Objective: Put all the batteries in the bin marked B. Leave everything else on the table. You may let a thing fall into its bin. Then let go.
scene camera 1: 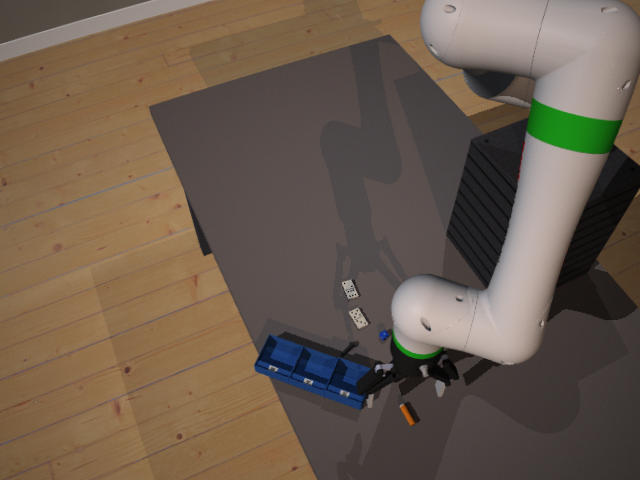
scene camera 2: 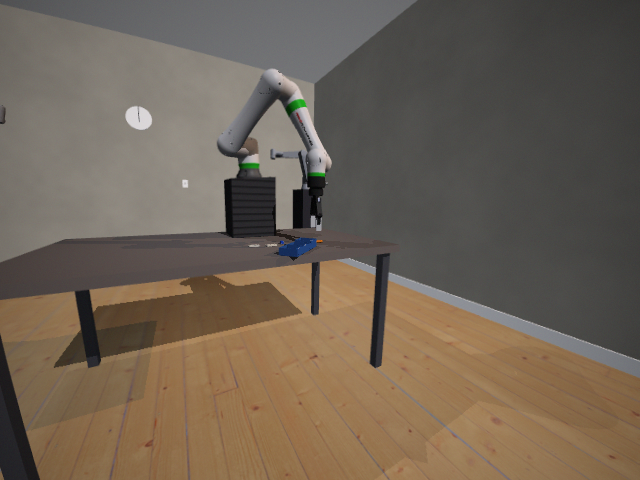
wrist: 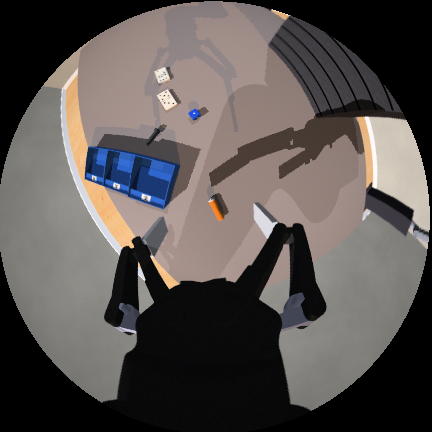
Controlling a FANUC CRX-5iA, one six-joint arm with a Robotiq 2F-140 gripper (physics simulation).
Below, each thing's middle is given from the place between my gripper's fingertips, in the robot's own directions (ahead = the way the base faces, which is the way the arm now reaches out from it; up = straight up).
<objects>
I see my gripper 11 cm short of the blue three-compartment bin tray (scene camera 1: 334, 378), 17 cm to the left of it and 6 cm above it.
</objects>
